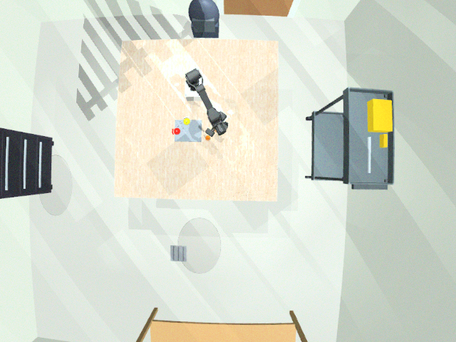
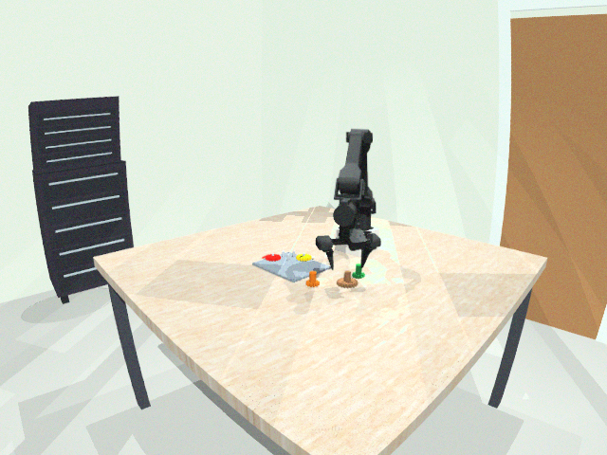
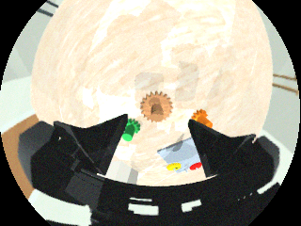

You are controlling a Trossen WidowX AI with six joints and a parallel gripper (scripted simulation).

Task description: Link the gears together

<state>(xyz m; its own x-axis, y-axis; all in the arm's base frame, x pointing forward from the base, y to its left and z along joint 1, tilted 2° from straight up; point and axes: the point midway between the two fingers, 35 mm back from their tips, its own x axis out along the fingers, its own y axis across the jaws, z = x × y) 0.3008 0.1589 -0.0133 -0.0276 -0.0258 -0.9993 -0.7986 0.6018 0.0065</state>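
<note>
Right now my gripper tip is 30 mm above the brown gear. Also, from my gripper tip: yellow gear (60 mm behind, 240 mm to the right, 30 mm below); then orange gear (70 mm ahead, 70 mm to the right, 30 mm below); then green gear (70 mm behind, 10 mm to the right, 30 mm below).
</note>
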